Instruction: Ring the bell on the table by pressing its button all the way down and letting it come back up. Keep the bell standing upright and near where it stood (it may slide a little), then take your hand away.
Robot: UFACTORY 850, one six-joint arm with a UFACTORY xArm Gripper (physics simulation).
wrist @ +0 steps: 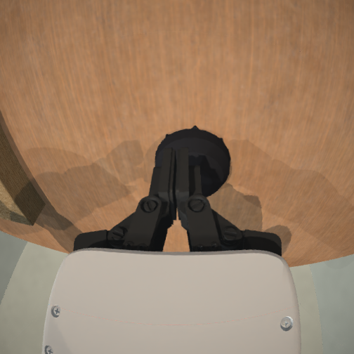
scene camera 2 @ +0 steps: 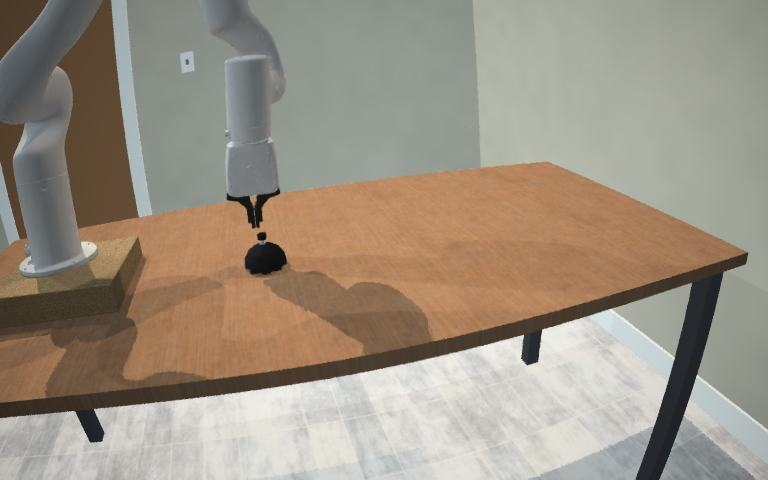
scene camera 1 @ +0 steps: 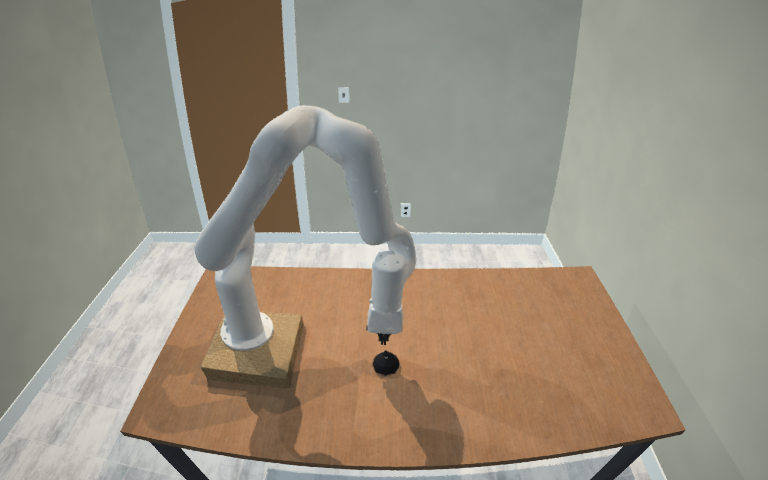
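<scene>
The black dome-shaped bell stands upright on the wooden table. Its small black button sits raised on a short light stem in the scene camera 2 view. My gripper is shut and empty, pointing down. Its fingertips are a little above the button, with a small gap, and slightly to its left in the scene camera 2 view. In the wrist view the fingers cover part of the dome, and the button is hidden or too dark to make out.
The arm's base stands on a thick tan block at the left of the table. Shadows of the arm fall across the table around the bell. A brown door and grey walls stand behind the table.
</scene>
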